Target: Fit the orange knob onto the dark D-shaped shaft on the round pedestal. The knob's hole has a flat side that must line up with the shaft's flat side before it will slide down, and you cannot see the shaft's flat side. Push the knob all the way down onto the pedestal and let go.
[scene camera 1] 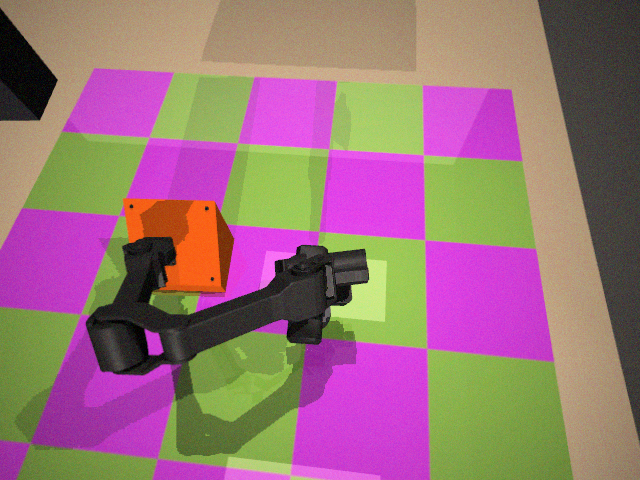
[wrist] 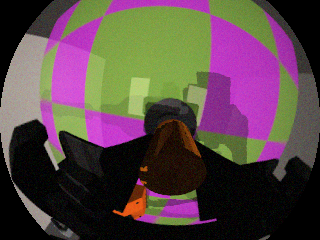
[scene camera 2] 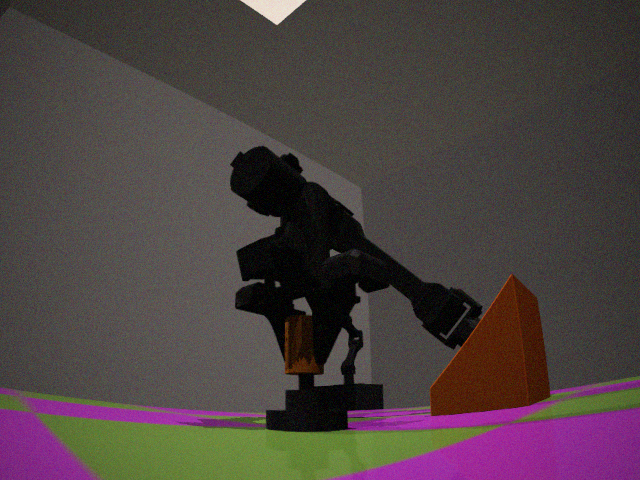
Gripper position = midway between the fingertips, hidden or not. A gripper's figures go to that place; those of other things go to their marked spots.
The gripper (wrist: 171, 141) is 0.10 m from the lens. A dark shaft pedestal (wrist: 165, 109) is 0.14 m from the lens.
